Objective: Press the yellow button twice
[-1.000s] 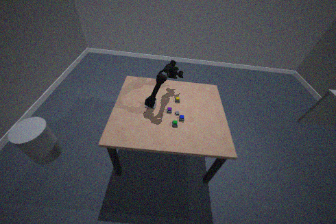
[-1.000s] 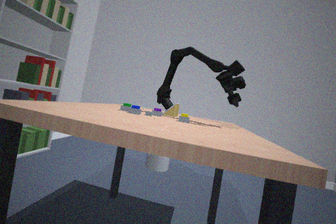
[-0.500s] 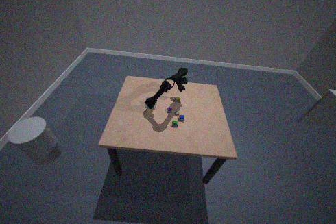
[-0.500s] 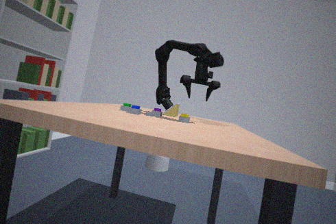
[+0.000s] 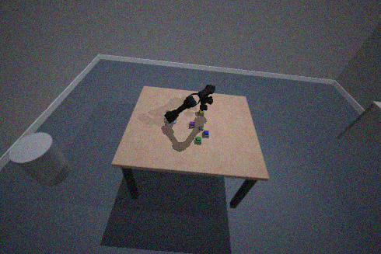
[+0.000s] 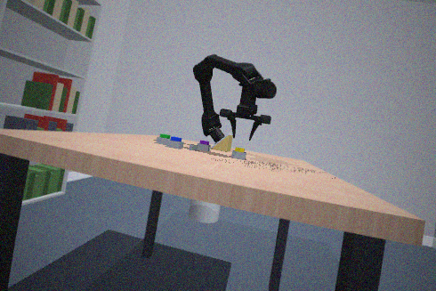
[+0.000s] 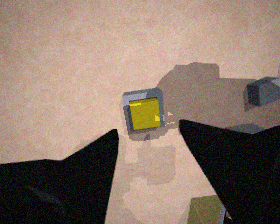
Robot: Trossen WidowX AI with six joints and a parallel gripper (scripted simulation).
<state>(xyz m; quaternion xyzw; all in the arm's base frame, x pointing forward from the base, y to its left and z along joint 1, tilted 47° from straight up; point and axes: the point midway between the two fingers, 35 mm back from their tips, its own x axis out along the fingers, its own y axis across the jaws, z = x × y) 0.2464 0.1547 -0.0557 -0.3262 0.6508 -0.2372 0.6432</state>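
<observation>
Now: the yellow button 4 cm below my gripper tip. Round my gripper tip: purple button: 16 cm to the right, 6 cm behind, 5 cm below; grey block: 18 cm to the right, 6 cm below, 2 cm ahead; blue button: 23 cm to the right, 7 cm ahead, 4 cm below.
</observation>
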